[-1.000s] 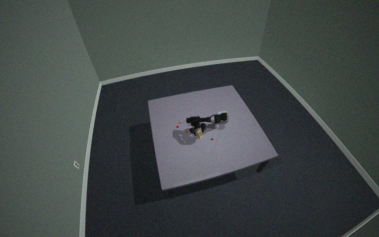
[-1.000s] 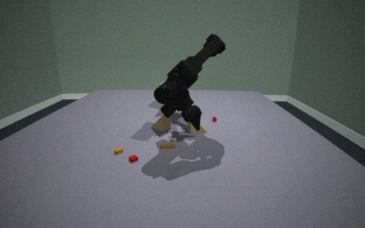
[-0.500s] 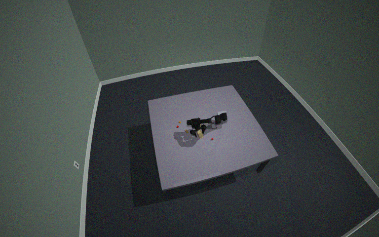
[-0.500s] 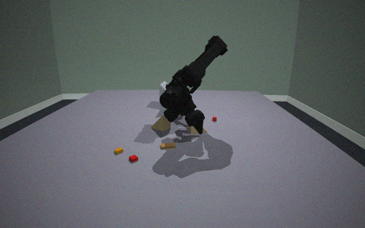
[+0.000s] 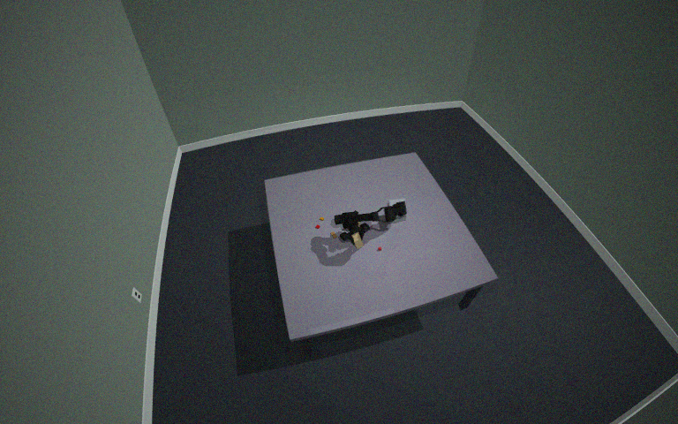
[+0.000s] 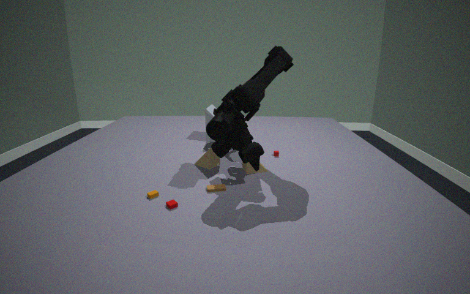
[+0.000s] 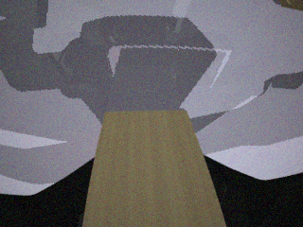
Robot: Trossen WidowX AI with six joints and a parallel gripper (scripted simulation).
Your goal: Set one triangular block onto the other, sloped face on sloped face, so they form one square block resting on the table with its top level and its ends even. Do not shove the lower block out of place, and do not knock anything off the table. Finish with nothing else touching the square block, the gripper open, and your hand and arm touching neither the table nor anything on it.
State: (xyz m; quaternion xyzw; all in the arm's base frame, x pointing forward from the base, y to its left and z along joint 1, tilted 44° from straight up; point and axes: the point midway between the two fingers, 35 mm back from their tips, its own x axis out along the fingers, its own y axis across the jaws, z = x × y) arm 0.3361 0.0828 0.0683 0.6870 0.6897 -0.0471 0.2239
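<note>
Right now the red cube is 12 cm behind my gripper tip and 9 cm to the left of it. The rest, counted from my gripper tip: red brick: 20 cm ahead, 21 cm to the right; orange brick: 16 cm ahead, 27 cm to the right; flat tan brick: 12 cm ahead, 11 cm to the right, 1 cm below.
</note>
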